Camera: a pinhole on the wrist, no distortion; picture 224 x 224 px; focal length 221.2 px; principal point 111.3 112.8 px. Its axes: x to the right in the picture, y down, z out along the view. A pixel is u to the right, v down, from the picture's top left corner.
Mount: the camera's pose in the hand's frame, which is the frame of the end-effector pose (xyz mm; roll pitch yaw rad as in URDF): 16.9 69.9 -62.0 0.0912 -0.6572 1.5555
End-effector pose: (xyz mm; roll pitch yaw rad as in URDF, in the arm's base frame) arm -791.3 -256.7 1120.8 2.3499 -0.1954 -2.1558
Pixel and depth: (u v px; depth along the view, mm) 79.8 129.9 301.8
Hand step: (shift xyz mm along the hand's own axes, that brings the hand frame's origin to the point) 17.8 -149.1 151.4
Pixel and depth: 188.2 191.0 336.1
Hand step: -72.6 -47.3 282.9
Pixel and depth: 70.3 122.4 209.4
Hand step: 24.5 -88.9 80.0
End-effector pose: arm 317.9 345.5 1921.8 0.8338 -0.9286 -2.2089
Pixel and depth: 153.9 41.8 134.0
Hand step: 71.0 10.4 56.3
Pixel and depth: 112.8 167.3 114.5
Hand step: -1.8 -0.4 30.8
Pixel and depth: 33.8 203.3 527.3
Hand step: -157.2 -406.5 256.4
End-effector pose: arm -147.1 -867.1 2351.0 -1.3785 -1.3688 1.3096
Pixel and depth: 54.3 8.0 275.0
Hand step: 168.4 -148.6 102.1
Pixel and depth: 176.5 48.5 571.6
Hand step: 231.3 -138.5 479.6
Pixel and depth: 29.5 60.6 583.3
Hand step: 199.2 -450.9 256.2
